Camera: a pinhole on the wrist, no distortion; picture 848 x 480 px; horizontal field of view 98.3 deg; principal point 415.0 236.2 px. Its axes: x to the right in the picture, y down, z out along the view. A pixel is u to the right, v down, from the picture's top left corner.
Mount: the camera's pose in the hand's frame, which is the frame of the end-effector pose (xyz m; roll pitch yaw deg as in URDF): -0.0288 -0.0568 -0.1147 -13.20 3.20 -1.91
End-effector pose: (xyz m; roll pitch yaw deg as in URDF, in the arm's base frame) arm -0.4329 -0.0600 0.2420 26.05 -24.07 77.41
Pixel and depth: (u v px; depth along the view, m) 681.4 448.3 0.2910
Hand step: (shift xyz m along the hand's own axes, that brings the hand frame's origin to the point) 0.2035 0.1659 0.1180
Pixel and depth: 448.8 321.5 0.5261
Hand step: 0.0546 0.1799 0.3661
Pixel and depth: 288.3 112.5 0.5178
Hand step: -0.1787 -0.1037 0.4385
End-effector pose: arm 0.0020 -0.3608 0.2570 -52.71 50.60 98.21
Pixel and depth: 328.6 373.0 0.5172
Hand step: -0.1146 0.2522 0.3509
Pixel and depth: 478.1 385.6 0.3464
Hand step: 0.0549 0.1571 0.1865
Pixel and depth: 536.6 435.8 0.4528
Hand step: 0.1540 0.2807 0.2609
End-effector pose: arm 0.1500 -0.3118 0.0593 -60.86 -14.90 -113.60
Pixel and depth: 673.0 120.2 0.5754
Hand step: 0.4073 -0.1172 0.4635
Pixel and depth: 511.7 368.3 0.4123
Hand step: 0.1082 0.1775 0.2461
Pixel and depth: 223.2 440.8 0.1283
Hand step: -0.0864 0.0442 -0.0026
